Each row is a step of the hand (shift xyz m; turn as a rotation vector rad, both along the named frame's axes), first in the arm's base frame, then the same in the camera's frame.
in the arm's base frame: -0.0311 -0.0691 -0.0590 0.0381 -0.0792 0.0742
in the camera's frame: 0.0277 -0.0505 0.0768 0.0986 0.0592 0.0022
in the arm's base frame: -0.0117 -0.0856 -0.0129 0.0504 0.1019 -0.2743
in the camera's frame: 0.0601 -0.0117 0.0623 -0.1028 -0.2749 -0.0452
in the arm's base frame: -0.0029 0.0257 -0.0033 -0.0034 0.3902 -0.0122
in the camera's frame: -0.0230 -0.0017 -0.0123 -0.3188 0.0001 -0.2253
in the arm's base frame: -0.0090 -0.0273 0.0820 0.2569 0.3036 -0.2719
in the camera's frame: 0.0316 0.0807 0.0069 -0.1487 -0.3217 -0.3263
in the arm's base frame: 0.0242 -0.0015 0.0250 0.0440 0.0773 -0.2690
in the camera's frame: 0.0193 0.0176 -0.0230 -0.0856 -0.2688 -0.0267
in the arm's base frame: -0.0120 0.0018 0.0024 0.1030 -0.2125 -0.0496
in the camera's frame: -0.0078 0.0055 0.0078 0.2206 -0.0811 0.0547
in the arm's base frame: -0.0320 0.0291 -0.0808 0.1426 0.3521 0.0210
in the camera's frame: -0.0559 -0.0686 0.0239 -0.1999 -0.0078 -0.3236
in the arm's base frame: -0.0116 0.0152 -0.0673 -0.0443 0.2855 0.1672
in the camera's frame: -0.0308 -0.0614 0.0134 -0.2254 0.1809 -0.1671
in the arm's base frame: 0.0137 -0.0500 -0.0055 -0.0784 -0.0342 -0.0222
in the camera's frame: 0.0471 -0.0103 0.0199 -0.0206 -0.0015 0.0859
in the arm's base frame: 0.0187 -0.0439 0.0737 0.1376 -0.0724 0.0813
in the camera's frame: 0.0591 0.0648 -0.0033 0.1505 0.0398 -0.0810
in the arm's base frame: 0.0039 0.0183 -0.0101 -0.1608 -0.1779 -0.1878
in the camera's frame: -0.0144 -0.0103 -0.0119 0.0193 -0.1433 0.2681
